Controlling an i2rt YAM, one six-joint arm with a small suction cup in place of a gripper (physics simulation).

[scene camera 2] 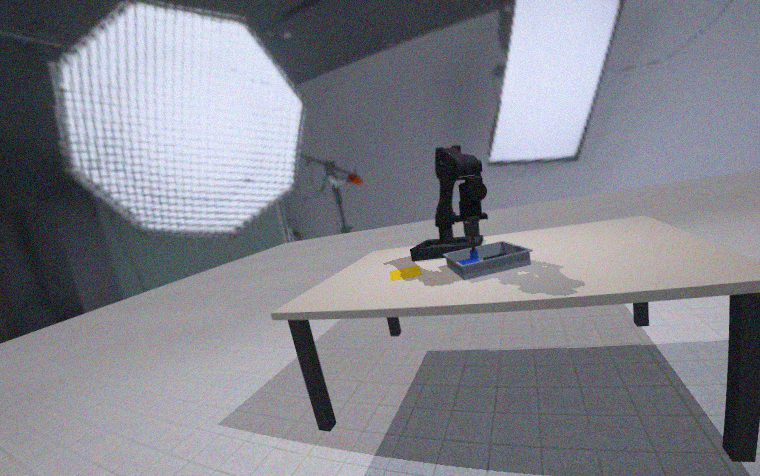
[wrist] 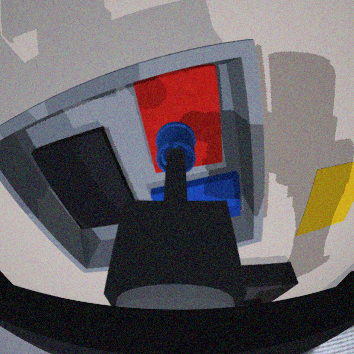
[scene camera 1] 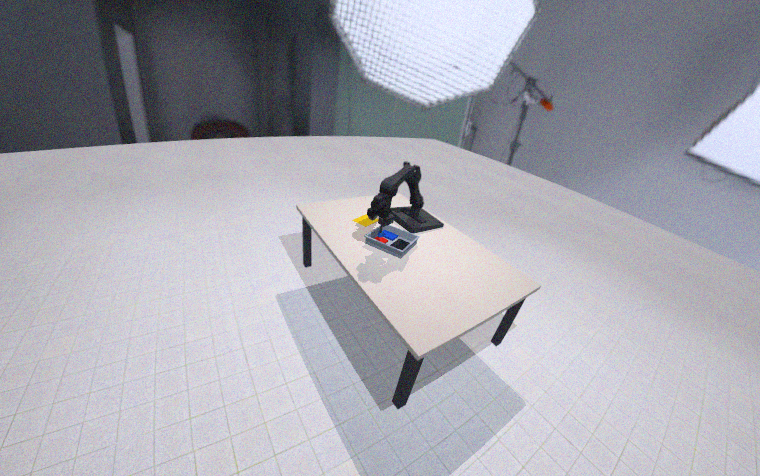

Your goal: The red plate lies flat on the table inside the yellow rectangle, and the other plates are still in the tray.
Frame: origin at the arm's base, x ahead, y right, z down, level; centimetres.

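Seen in the pictures: end effector, tool point: (scene camera 2: 474,258) (wrist: 175,139) (scene camera 1: 379,235); arm's base, origin of the base link: (scene camera 2: 447,242) (scene camera 1: 413,216).
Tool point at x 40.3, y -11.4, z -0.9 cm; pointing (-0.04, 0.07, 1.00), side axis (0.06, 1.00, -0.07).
Offsets run from my tool point to a thing's middle. "spot": to the spot under its first point. Level surfaces: height alone.
The red plate @(dx -0.4, dy +0.9, dz +4.2 cm) (scene camera 1: 381,239) (wrist: 182,95) lies flat in the tray @(dx -6.6, dy -3.6, dz +2.5 cm) (scene camera 1: 384,248) (scene camera 2: 496,269) (wrist: 257,145). The blue plate @(dx -10.7, dy +3.7, dz +4.2 cm) (scene camera 1: 389,235) (scene camera 2: 466,261) (wrist: 222,187) and the black plate @(dx -8.4, dy -8.9, dz +4.2 cm) (scene camera 1: 399,244) (wrist: 82,175) lie in the tray too. The yellow rectangle @(spot: dx -10.6, dy +27.2, dz +5.0 cm) (scene camera 1: 364,220) (scene camera 2: 404,274) (wrist: 322,200) on the table has no plate on it. My suction cup (scene camera 1: 380,230) (scene camera 2: 473,255) (wrist: 175,145) is blue, open and holds nothing. It is low in the tray, over the edge of the red plate nearest the blue one; whether it touches is unclear. The red plate does not show in scene camera 2.
The arm's dark base (scene camera 1: 417,219) (scene camera 2: 434,250) stands on the table @(dz +5.0 cm) (scene camera 1: 459,280) (scene camera 2: 347,294) right behind the tray. The tray's raised walls surround the plates and the cup. The arm's shadow falls across part of the yellow rectangle.
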